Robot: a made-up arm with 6 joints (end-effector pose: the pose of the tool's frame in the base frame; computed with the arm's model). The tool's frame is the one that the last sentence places. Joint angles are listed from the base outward.
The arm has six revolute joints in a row. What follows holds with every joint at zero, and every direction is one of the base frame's.
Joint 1 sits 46.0 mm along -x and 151.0 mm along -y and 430.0 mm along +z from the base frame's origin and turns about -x.
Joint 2 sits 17.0 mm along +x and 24.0 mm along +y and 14.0 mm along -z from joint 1 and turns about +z.
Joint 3 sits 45.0 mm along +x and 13.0 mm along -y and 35.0 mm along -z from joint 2 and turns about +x.
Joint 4 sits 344.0 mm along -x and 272.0 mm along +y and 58.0 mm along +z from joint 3 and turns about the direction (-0.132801, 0.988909, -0.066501).
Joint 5 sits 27.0 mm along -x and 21.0 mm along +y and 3.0 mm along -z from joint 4 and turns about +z.
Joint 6 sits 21.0 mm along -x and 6.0 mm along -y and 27.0 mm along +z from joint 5 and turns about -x.
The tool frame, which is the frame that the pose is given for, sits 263.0 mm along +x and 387.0 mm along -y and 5.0 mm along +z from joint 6; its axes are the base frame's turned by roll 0.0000, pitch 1.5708 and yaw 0.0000 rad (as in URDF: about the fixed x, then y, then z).
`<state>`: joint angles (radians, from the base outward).
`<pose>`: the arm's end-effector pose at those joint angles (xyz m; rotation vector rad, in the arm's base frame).
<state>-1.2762 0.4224 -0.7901 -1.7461 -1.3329 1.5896</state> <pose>-0.6166 -0.2052 0.1717 1.3846 1.0934 -0.3831</pose>
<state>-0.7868 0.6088 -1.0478 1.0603 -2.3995 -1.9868</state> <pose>-0.5598 -0.3511 0.1637 0.7103 -0.4553 -0.2940</pose>
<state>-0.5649 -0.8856 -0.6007 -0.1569 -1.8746 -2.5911</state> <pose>-0.1389 -0.0780 0.3428 0.8153 -1.0395 -0.1749</pose>
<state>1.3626 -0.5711 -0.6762 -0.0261 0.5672 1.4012</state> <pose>0.1957 0.0499 -0.0928 1.9606 -0.1304 1.9348</pose>
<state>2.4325 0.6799 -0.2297 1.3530 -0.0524 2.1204</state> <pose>-0.2221 -0.6312 0.3745 0.5564 0.3786 0.4149</pose>
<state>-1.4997 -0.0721 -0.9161 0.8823 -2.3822 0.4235</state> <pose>-0.4229 -0.0069 1.1325 -0.5539 -1.7090 2.2346</pose>
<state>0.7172 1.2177 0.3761 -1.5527 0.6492 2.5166</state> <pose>-0.7583 -0.2675 0.8600 -0.5043 -0.5685 -0.9821</pose>
